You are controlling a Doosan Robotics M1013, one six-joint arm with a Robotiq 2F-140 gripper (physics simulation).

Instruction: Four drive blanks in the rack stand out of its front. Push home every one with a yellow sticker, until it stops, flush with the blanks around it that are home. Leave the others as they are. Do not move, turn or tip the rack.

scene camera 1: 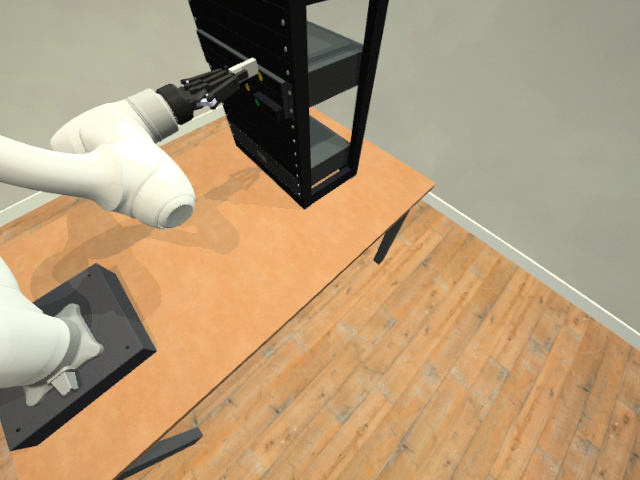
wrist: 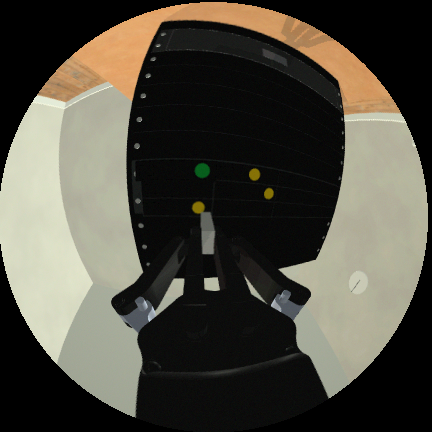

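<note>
The black rack (scene camera 1: 301,170) (wrist: 235,115) stands upright; the wrist view shows it upside down. A green-stickered blank (scene camera 1: 268,104) stands out of its front. Its green sticker (scene camera 1: 257,102) (wrist: 202,170) is visible. One yellow sticker (scene camera 1: 260,76) (wrist: 198,207) is close to the bar's tip. A second yellow sticker (wrist: 254,174) and a third yellow sticker (wrist: 268,193) are farther right in the wrist view. How far the yellow-stickered blanks stand out is unclear. My gripper (scene camera 1: 239,75) (wrist: 204,220) is shut on a light grey bar (scene camera 1: 249,66) (wrist: 206,222), pointing at the rack front. Contact cannot be told.
The rack stands on the orange-brown table (scene camera 1: 248,258). Thin dark handles or edges project near the rack's side post (scene camera 1: 288,98). The arm's dark base plate (scene camera 1: 116,330) is at the lower left. Grey walls (scene camera 1: 491,103) rise behind the rack.
</note>
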